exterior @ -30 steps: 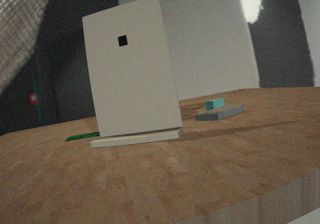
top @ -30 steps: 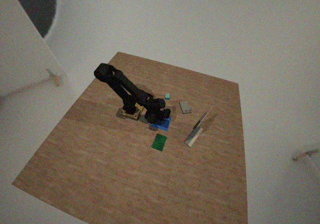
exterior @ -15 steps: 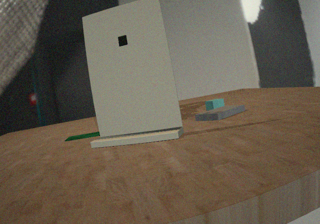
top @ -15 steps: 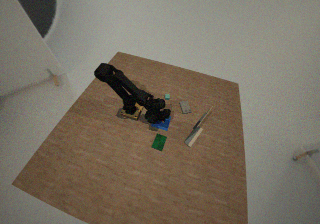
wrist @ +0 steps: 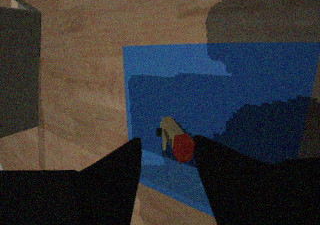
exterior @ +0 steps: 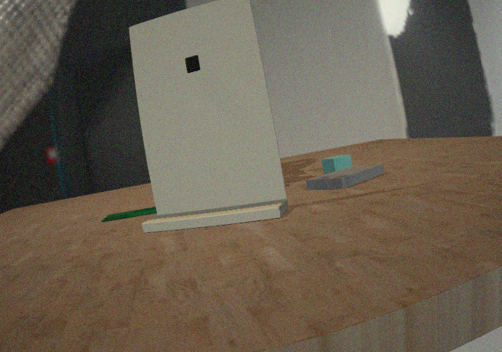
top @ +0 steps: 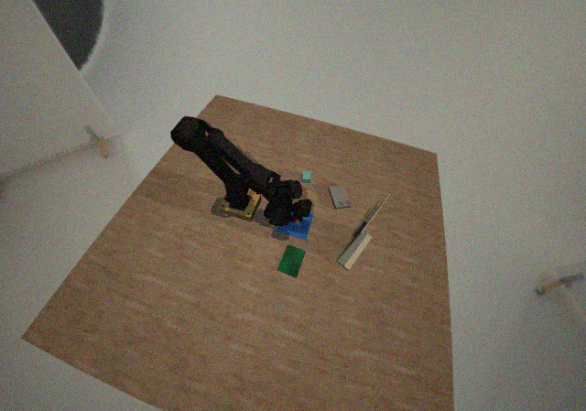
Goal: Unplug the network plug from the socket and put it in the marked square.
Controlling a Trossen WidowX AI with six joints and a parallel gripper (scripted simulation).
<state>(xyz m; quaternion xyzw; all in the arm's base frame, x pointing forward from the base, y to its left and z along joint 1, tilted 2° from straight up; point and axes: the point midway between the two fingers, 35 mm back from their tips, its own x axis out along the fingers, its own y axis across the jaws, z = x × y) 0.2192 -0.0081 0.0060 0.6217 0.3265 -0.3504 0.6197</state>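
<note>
Right now my gripper tip is 10 mm above the red plug. Also, from my gripper tip: small teal block 10 mm behind, 220 mm to the left, 10 mm below; blue square 10 mm behind, 20 mm below; green patch 10 mm ahead, 150 mm to the right, 20 mm below.
</note>
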